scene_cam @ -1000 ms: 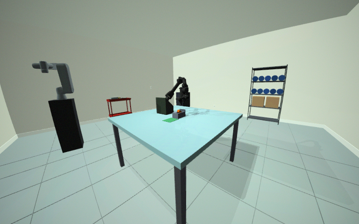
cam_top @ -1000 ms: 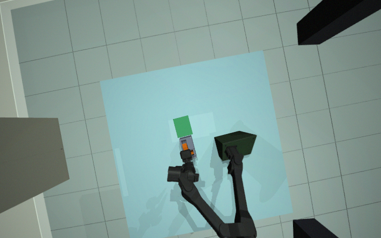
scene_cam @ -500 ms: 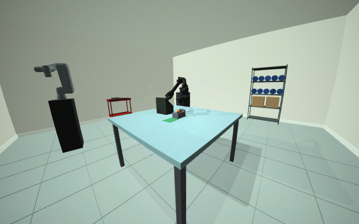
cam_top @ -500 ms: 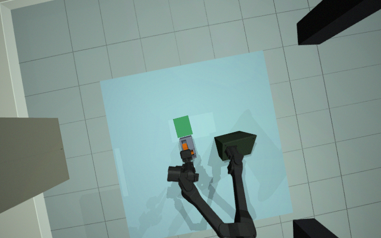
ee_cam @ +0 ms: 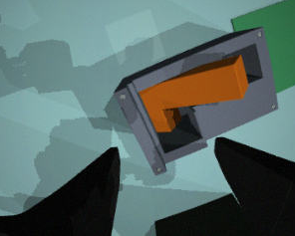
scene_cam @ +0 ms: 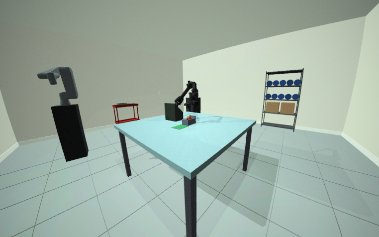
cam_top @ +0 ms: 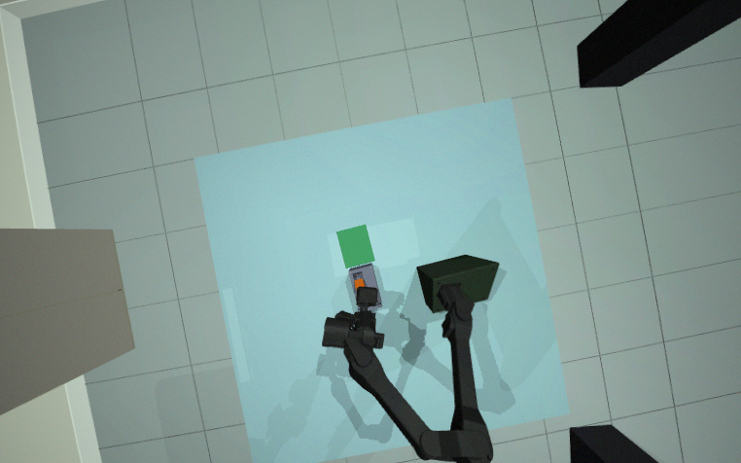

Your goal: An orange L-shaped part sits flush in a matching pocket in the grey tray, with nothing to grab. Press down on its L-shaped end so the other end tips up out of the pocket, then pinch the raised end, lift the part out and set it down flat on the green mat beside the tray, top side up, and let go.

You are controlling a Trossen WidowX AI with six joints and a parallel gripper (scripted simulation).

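Right now my gripper tip is 1 cm past the orange L-shaped part, 3 cm to the left of it and 10 cm above it. From my gripper tip the other things lie so: green mat 3 cm ahead, 20 cm to the right, 16 cm below.
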